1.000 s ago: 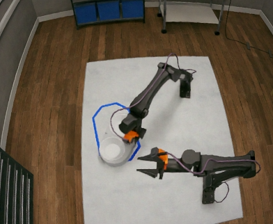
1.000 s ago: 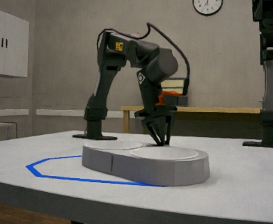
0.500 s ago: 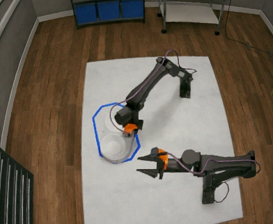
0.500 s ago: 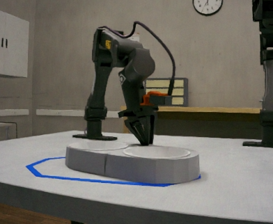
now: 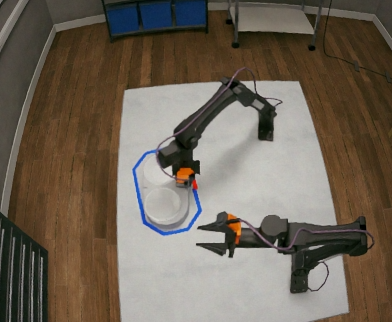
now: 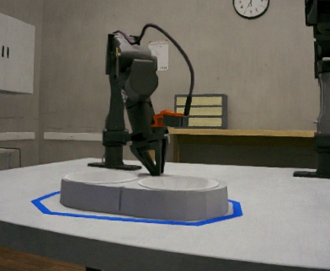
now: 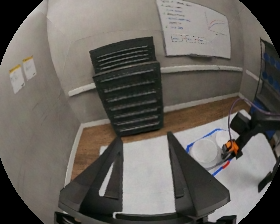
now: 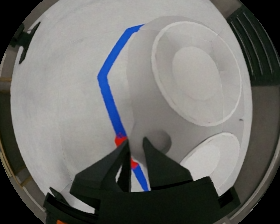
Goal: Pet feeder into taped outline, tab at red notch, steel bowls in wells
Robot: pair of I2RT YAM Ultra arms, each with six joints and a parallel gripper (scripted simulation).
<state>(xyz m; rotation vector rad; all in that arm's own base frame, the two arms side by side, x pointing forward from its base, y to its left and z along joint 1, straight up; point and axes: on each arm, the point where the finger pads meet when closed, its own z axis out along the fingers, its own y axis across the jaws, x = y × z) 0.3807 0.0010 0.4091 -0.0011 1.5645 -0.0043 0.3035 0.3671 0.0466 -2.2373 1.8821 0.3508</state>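
Right now the grey pet feeder is 8 cm ahead of my right hand and 2 cm below it. The rest, counted from my right hand: blue tape outline (8 cm ahead, 5 cm below, 1 cm to the right); steel bowl (10 cm ahead, 7 cm to the left, 1 cm below).
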